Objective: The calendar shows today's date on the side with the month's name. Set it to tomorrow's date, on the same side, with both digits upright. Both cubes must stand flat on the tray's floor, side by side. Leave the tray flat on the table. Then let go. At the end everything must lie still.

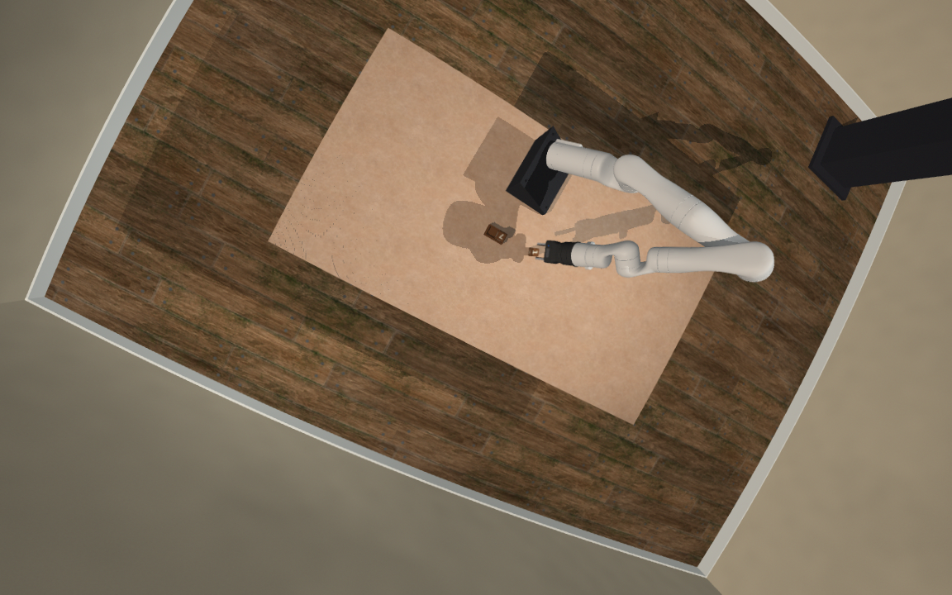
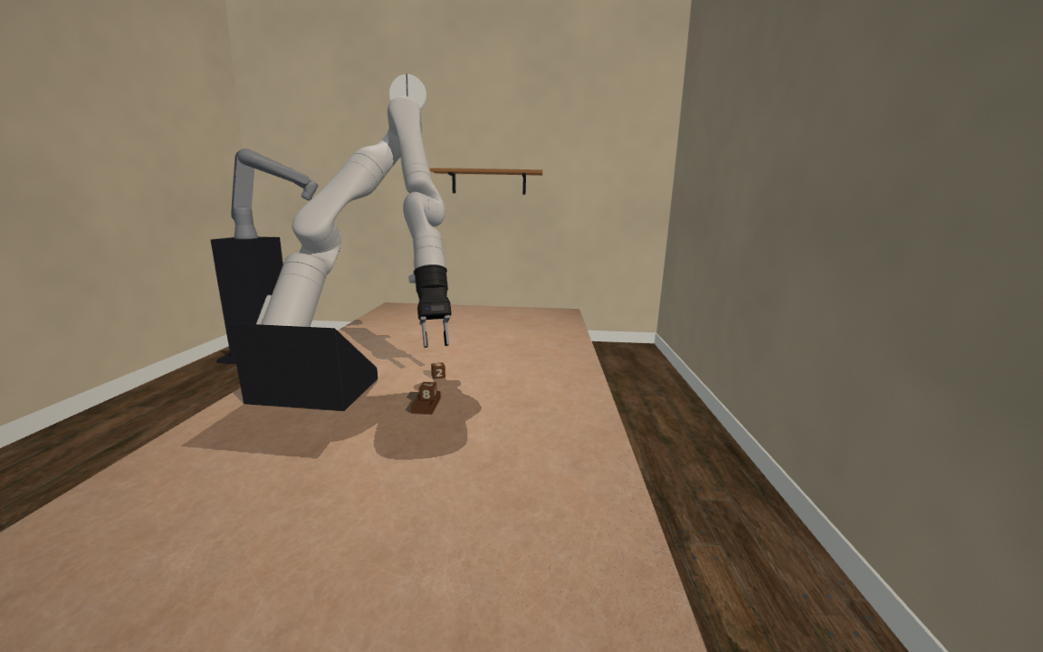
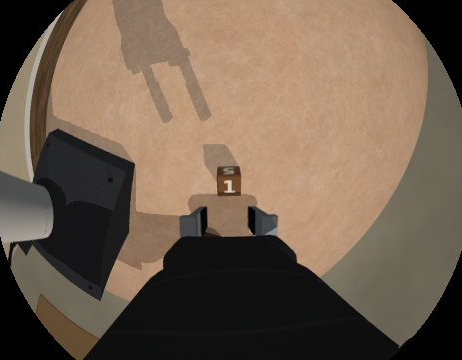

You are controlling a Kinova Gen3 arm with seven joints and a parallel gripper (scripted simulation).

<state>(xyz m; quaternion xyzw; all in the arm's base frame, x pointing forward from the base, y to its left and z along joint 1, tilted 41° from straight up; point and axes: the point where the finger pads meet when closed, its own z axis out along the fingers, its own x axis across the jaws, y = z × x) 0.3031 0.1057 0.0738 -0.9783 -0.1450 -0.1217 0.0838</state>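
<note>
The brown cube lies 8 cm below my hand. Round my hand: dark wooden tray 16 cm to the right, 9 cm below, 2 cm ahead.
</note>
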